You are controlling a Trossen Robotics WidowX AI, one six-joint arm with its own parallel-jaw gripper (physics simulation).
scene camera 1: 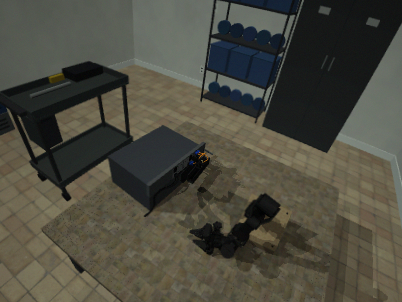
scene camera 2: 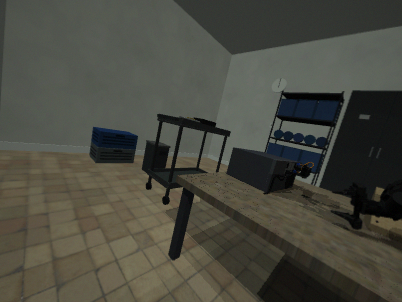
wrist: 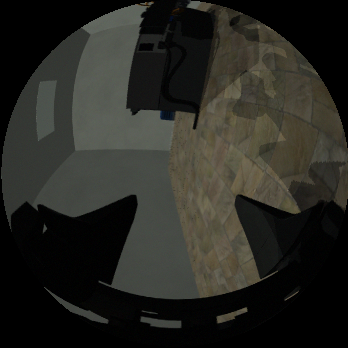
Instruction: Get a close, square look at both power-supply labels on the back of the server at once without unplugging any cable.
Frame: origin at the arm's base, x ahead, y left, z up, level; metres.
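Where they show: gripper, fingertip midpoint: [scene camera 1: 191, 236] [scene camera 2: 331, 201] [wrist: 187, 200].
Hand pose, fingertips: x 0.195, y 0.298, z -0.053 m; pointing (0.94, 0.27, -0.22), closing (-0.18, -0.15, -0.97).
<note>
Things, the pixels of their top centre, and the offset from my fingertips. "*": a spot on its surface instead. Level surfaces: height alone.
- table at its surface level: 0.099 m down
- server at a spot on its surface: [wrist: 146, 82] * 0.283 m ahead, 0.115 m right, 0.055 m up
- black power cable at a spot on its surface: [wrist: 169, 82] [scene camera 1: 160, 191] * 0.284 m ahead, 0.120 m right, 0.005 m down
The dark grey server [scene camera 1: 152, 152] [scene camera 2: 255, 167] stands on the table [scene camera 1: 105, 235] [scene camera 2: 240, 205], its back toward the arm's side. In the wrist view the server [wrist: 146, 82] is at the top, seen sideways and dark. A black power cable [wrist: 169, 82] [scene camera 1: 162, 190] hangs from its back, and blue and orange cables [scene camera 1: 201, 157] [scene camera 2: 304, 167] bunch at the far part. Neither power-supply label can be made out in any view. My gripper [scene camera 1: 194, 238] [wrist: 187, 200] is open and empty, low over the table and apart from the server.
A black cart [scene camera 1: 129, 107] [scene camera 2: 181, 150] stands beyond the server. A shelf rack [scene camera 1: 235, 78] with blue boxes and a dark cabinet [scene camera 1: 320, 80] [scene camera 2: 357, 135] stand by the back wall. Blue and grey crates [scene camera 2: 114, 137] are stacked on the floor. The arm's wooden base board [scene camera 1: 280, 227] lies on the table.
</note>
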